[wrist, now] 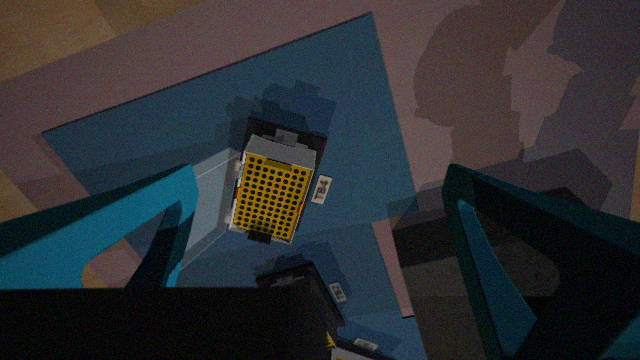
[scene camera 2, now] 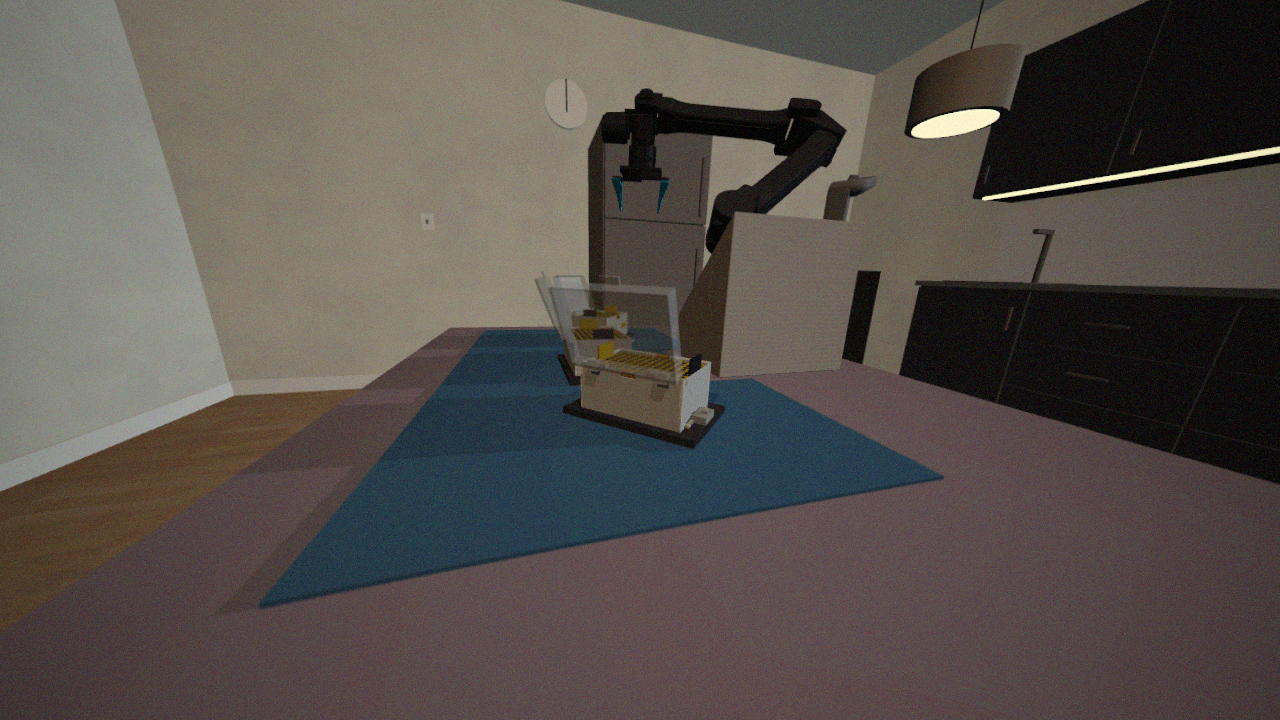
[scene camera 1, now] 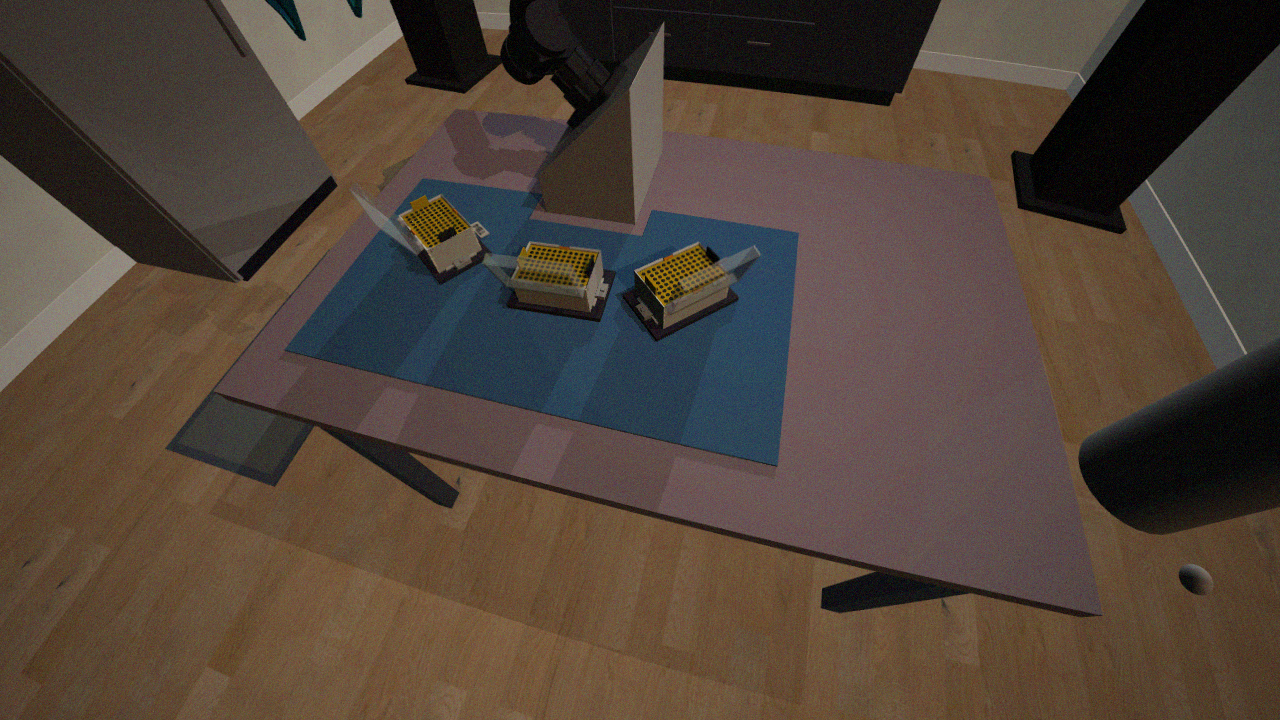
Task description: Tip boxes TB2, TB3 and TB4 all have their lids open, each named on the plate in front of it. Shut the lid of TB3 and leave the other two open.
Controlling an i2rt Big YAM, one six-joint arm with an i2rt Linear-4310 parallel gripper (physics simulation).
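Frame: origin at the arm's base, x left, y ahead, z down, level; millimetres.
Seen in the pictures: gripper, fingertip midpoint: (wrist: 320, 178) (scene camera 2: 639, 212) (scene camera 1: 331, 27); arm's base at its link origin: (scene camera 2: 761, 273) (scene camera 1: 599, 99).
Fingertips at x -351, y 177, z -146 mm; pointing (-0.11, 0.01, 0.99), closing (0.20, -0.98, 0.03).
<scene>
Offsets run from my fingertips to a thing's top centre. "*": to the spot under its first point. Level surfaces: height alone.
Three tip boxes with yellow perforated racks stand with clear lids open. TB4 {dz +232, dx +156, dy +105 mm} (scene camera 1: 443, 223) (wrist: 272, 200) is at the left in scene camera 1, its lid {dz +153, dx +125, dy +164 mm} (scene camera 1: 383, 214) (wrist: 207, 210) raised, its plate {* dz +305, dx +186, dy +46 mm} (wrist: 321, 189) beside it. TB2 (scene camera 1: 556, 282) (wrist: 315, 290) is in the middle, mostly hidden behind the gripper body in the wrist view. The right box (scene camera 1: 684, 291) (scene camera 2: 640, 394) is TB3 by elimination; its plate (wrist: 366, 344) is unreadable. TB3's lid {* dz +171, dx +685, dy +98 mm} (scene camera 1: 744, 264) (scene camera 2: 626, 315) is tilted up. My gripper (scene camera 1: 330, 26) (scene camera 2: 640, 210) (wrist: 320, 178) is open and empty, high above the TB4 end.
The boxes stand on a blue mat {dz +307 mm} (scene camera 1: 537, 376) (scene camera 2: 537, 501) on a pink table {dz +310 mm} (scene camera 1: 913, 358) (scene camera 2: 760, 608). A tall wedge-shaped block (scene camera 1: 590, 183) (scene camera 2: 787, 295) under the arm stands behind the boxes. A fridge (scene camera 1: 179, 116) stands beyond the table's left side.
</scene>
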